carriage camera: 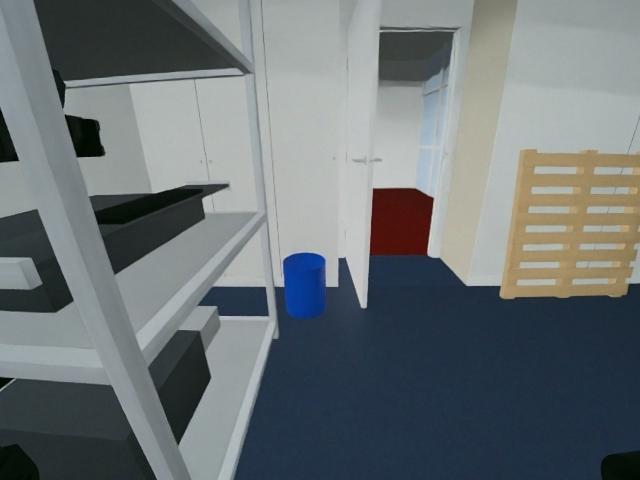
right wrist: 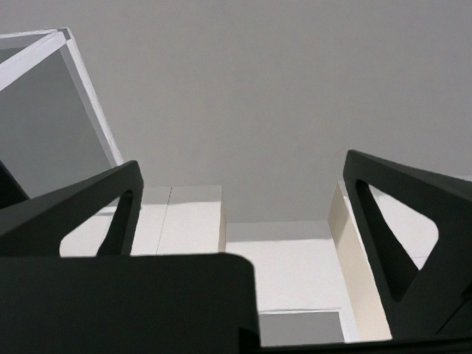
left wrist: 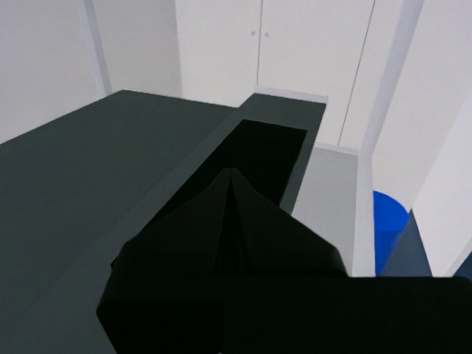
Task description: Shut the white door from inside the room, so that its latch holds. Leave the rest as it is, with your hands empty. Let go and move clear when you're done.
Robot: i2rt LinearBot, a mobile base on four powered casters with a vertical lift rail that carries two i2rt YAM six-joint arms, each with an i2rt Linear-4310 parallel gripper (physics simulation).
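The white door (carriage camera: pixel 359 217) stands wide open into the room in the carriage view, seen nearly edge-on, with a lever handle (carriage camera: pixel 358 160). The doorway to its right shows a red floor beyond. My left gripper (carriage camera: pixel 99 137) (left wrist: pixel 229 179) is shut and empty. It is behind the rack's near post in the carriage view, above a dark box on the middle shelf, far from the door. My right gripper (right wrist: pixel 242 166) is open and empty, pointing up toward the ceiling; the top of the door frame (right wrist: pixel 300 311) shows low between its fingers.
A grey rack (carriage camera: pixel 77 227) with dark boxes (carriage camera: pixel 155 227) (left wrist: pixel 150 130) fills the left side, close by. A blue bin (carriage camera: pixel 305 286) (left wrist: pixel 387 230) stands between the rack and the door. A wooden pallet (carriage camera: pixel 555 237) leans on the right wall. Dark blue floor (carriage camera: pixel 413 372) stretches before the doorway.
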